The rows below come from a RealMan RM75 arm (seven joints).
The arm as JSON. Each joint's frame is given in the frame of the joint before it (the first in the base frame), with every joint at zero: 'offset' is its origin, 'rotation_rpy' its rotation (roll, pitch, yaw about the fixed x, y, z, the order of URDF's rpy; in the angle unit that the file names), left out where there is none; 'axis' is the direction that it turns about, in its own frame. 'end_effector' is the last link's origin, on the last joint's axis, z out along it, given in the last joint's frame.
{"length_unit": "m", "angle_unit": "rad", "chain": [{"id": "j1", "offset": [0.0, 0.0, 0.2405], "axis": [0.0, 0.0, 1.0]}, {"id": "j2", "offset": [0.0, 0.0, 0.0], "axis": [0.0, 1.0, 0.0]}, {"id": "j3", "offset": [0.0, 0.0, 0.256], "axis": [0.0, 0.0, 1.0]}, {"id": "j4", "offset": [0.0, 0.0, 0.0], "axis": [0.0, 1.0, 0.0]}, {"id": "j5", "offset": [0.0, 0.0, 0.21], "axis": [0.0, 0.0, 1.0]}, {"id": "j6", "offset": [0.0, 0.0, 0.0], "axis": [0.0, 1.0, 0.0]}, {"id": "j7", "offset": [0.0, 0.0, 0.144], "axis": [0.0, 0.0, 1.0]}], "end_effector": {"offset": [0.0, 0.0, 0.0]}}
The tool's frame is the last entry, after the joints.
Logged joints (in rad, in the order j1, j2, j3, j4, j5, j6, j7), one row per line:
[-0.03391 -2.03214 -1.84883 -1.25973 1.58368 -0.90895 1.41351]
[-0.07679 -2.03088 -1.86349 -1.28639 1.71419 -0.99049 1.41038]
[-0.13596 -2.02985 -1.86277 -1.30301 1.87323 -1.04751 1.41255]
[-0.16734 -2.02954 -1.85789 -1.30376 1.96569 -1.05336 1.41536]
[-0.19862 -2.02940 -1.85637 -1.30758 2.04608 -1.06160 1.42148]
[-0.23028 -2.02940 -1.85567 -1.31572 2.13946 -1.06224 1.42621]
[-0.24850 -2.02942 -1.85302 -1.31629 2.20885 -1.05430 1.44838]
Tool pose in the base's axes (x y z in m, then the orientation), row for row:
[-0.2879 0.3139 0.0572 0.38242 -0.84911 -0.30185 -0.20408]
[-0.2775 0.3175 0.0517 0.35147 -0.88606 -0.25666 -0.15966]
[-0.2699 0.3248 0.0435 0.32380 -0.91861 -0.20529 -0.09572]
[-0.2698 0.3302 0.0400 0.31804 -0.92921 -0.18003 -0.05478]
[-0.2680 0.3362 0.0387 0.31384 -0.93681 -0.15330 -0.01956]
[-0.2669 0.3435 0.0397 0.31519 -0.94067 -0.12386 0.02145]
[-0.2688 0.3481 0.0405 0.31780 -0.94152 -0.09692 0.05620]
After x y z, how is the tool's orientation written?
As a quaternion, w x y z.
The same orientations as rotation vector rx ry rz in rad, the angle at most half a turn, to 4 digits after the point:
[-2.1658 -0.7699 -0.5205]
[-2.2935 -0.6644 -0.4133]
[-2.4099 -0.5386 -0.2511]
[-2.4446 -0.4736 -0.1441]
[-2.4697 -0.4041 -0.0516]
[-2.4783 -0.3263 0.0565]
[-2.4773 -0.2550 0.1479]

